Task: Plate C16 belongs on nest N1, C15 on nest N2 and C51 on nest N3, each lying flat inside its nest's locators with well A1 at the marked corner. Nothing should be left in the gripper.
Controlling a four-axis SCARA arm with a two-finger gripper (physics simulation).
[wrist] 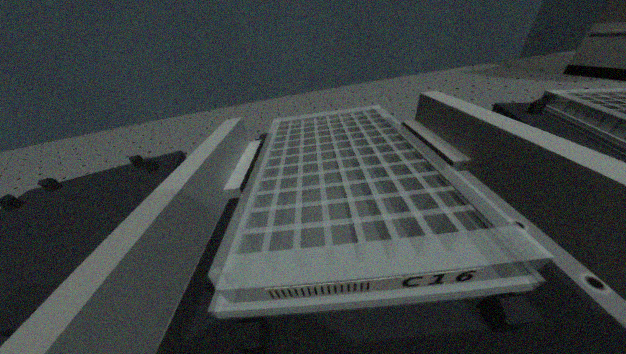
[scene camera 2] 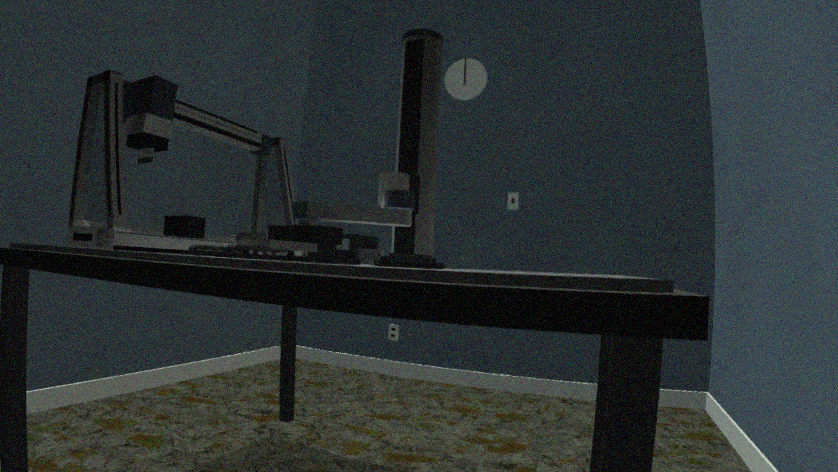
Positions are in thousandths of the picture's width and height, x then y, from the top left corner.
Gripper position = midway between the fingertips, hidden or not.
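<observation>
I can see my gripper (scene camera 2: 303, 516). There is a dark nest (wrist: 89, 654), and the same view gives me another dark nest (wrist: 899, 874). A low black unit (scene camera 2: 425, 510) is part of what I see, too.
</observation>
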